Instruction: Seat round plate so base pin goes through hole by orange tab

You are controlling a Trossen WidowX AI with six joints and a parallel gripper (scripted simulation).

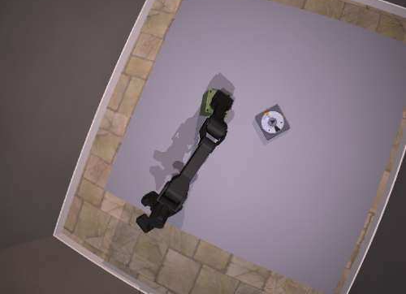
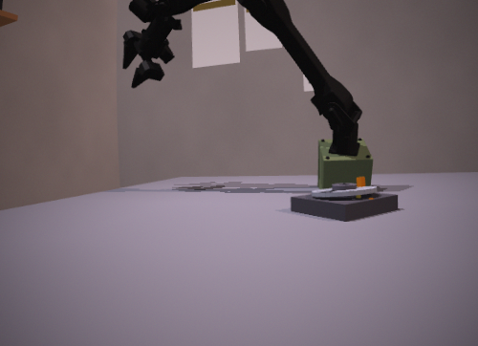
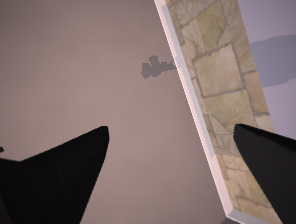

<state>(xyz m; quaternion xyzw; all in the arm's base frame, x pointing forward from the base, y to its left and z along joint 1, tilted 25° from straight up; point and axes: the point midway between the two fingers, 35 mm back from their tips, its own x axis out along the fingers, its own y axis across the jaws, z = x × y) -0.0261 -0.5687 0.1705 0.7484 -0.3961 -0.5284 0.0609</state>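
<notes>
Now: hand 58 cm to the right of the grey central hub, 30 cm above it and 18 cm short of it. The rest, counted from my hand: dark square base (58 cm to the left, 32 cm below, 18 cm ahead); then round plate (58 cm to the left, 30 cm below, 18 cm ahead); then yellowish pin (61 cm to the left, 32 cm below, 20 cm ahead).
</notes>
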